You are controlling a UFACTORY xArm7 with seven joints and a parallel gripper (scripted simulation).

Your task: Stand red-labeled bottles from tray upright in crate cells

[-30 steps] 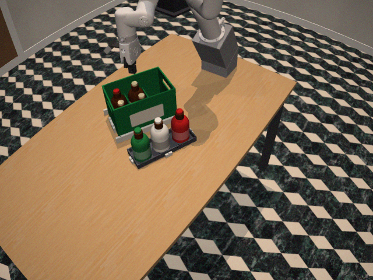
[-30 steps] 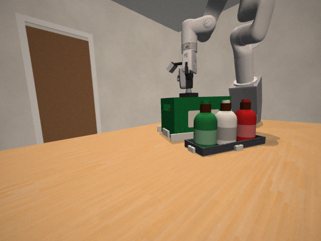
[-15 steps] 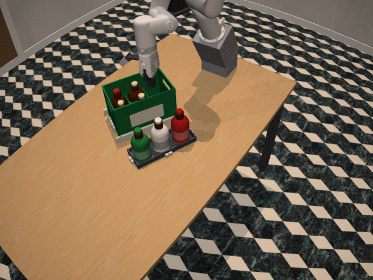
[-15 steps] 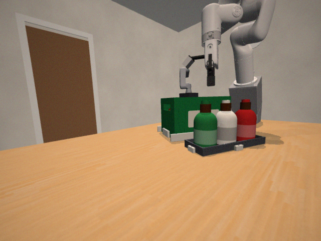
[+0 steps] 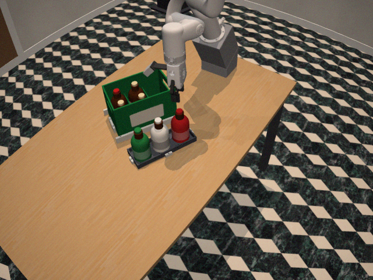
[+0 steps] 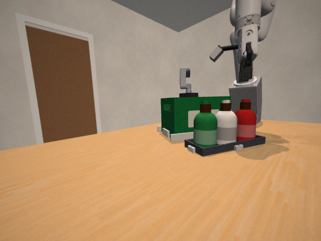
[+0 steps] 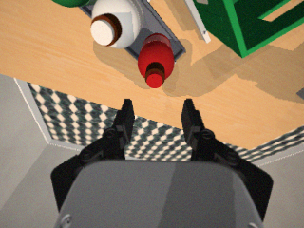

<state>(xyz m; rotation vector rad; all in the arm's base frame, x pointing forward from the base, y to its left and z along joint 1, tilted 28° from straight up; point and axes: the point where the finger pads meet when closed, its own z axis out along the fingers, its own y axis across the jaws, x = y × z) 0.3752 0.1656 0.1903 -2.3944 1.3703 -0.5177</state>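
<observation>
My hand is 160 mm above the red-labeled bottle and 10 mm to the right of it. Also, from my hand: tray 230 mm below, 90 mm ahead, 20 mm to the right; green bottle 180 mm ahead, 160 mm below, 30 mm to the right; white bottle 160 mm below, 90 mm ahead, 20 mm to the right.
</observation>
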